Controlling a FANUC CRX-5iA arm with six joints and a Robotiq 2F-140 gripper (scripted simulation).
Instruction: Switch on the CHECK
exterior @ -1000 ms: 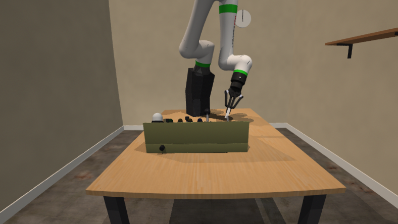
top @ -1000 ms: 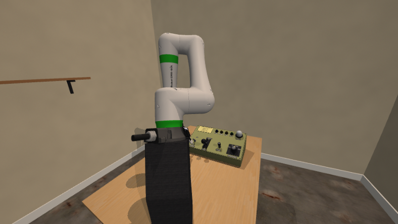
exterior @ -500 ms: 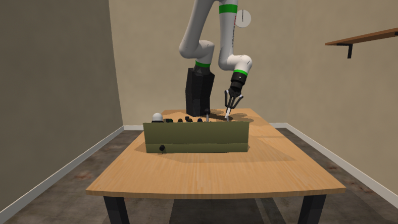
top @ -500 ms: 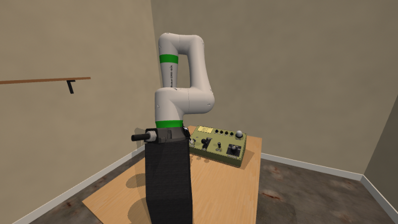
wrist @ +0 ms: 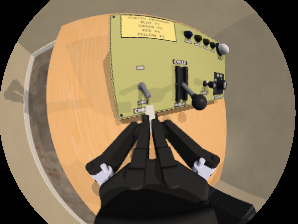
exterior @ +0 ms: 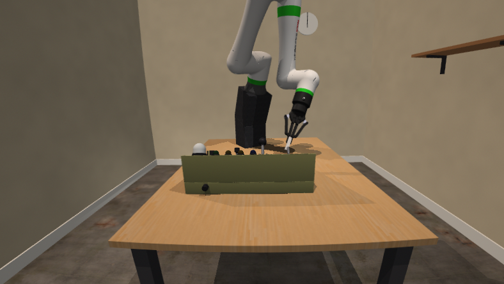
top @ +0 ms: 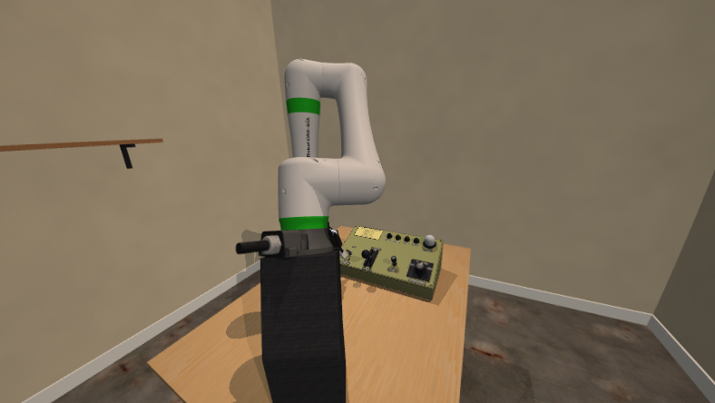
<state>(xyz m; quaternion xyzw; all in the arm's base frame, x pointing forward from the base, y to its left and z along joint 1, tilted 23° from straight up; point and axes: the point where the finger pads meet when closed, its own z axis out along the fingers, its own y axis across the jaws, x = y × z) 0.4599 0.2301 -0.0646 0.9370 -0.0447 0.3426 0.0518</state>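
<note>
Right now the toggle is 60 mm ahead of my hand and 30 mm below it. The rest, counted from my hand: black lever 120 mm to the right, 50 mm ahead, 10 mm below; console 180 mm to the right, 120 mm ahead, 40 mm below.
</note>
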